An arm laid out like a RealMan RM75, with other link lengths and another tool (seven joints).
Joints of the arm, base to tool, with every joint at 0 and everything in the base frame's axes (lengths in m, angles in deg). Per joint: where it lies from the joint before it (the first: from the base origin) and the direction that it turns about. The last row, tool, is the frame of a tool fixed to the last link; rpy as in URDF.
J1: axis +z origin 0 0 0.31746
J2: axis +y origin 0 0 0
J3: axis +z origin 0 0 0.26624
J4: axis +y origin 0 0 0
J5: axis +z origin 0 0 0.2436
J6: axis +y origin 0 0 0
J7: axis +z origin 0 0 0.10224
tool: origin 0.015 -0.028 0.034 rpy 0 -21.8 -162.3
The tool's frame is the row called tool.
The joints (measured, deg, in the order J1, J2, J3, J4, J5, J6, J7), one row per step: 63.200 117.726 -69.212 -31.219 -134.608 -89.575 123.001; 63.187 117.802 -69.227 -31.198 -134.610 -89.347 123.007; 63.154 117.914 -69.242 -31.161 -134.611 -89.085 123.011; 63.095 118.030 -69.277 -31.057 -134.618 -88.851 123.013; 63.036 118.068 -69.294 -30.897 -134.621 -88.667 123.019; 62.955 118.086 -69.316 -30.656 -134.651 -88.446 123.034; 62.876 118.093 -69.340 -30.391 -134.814 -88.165 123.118; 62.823 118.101 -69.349 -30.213 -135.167 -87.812 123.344; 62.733 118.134 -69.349 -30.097 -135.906 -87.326 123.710; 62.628 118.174 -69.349 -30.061 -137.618 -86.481 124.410; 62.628 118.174 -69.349 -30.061 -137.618 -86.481 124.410; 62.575 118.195 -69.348 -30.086 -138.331 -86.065 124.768; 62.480 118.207 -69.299 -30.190 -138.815 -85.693 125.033; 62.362 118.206 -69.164 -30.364 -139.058 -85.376 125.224; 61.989 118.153 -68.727 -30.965 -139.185 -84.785 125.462
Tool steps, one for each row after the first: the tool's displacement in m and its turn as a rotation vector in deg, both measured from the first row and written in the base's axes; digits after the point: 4 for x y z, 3 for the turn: 0.0000 0.0001 -0.0007 0.138 0.038 0.021; 0.0001 0.0000 -0.0018 0.268 0.094 0.018; 0.0006 -0.0005 -0.0030 0.326 0.112 -0.060; 0.0016 -0.0008 -0.0036 0.383 0.093 -0.208; 0.0032 -0.0011 -0.0043 0.454 0.017 -0.436; 0.0052 -0.0013 -0.0047 0.601 -0.208 -0.699; 0.0071 -0.0011 -0.0048 0.909 -0.606 -0.940; 0.0098 -0.0006 -0.0046 1.409 -1.357 -1.170; 0.0143 0.0011 -0.0033 2.420 -3.043 -1.310; 0.0143 0.0011 -0.0033 2.420 -3.043 -1.310; 0.0161 0.0020 -0.0027 2.941 -3.732 -1.385; 0.0173 0.0029 -0.0020 3.453 -4.134 -1.446; 0.0180 0.0038 -0.0013 3.964 -4.218 -1.528; 0.0185 0.0062 0.0007 5.133 -3.856 -1.693
